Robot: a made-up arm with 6 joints.
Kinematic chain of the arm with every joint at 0, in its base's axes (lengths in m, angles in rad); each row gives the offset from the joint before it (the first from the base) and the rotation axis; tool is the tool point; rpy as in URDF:
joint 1: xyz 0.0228 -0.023 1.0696 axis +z
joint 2: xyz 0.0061 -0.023 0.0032 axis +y
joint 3: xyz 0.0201 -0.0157 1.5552 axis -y
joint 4: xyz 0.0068 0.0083 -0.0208 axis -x
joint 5: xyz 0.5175 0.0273 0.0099 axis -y
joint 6: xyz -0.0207 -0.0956 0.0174 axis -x
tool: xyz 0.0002 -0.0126 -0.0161 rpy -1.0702 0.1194 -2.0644
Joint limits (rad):
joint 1: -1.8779..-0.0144
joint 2: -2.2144..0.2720
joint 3: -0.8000..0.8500
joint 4: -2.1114..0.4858
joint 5: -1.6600..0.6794
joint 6: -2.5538..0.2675
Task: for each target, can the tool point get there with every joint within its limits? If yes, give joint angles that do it. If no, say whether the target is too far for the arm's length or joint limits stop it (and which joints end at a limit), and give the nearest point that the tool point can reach.
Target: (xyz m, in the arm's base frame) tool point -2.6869 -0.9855 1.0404
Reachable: no: too far | nearest point -1.9683 -0.1079 1.0489 | short by 1.134 m
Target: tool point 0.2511 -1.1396 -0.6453
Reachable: no: joint limits stop it (at a limit: joint 1, joint 2, joint 3, joint 6) | nearest point -1.0588 -0.0866 0.6394 | short by 2.115 m
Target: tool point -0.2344 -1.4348 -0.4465
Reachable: no: joint limits stop it (at a limit: joint 1, joint 2, joint 3, joint 6) | nearest point -1.0772 -0.1058 0.6423 | short by 1.914 m
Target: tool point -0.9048 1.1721 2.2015
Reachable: yes | joints -0.9550 -1.1678 0.7102 -1.2547 -0.1588 -1.8216
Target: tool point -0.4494 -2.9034 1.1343
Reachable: no: too far | nearest point -0.1268 -0.9355 2.2874 | short by 2.304 m
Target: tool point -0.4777 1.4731 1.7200
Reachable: yes | joints -1.3117 -1.4909 0.1824 -0.1022 -0.0632 -0.6028
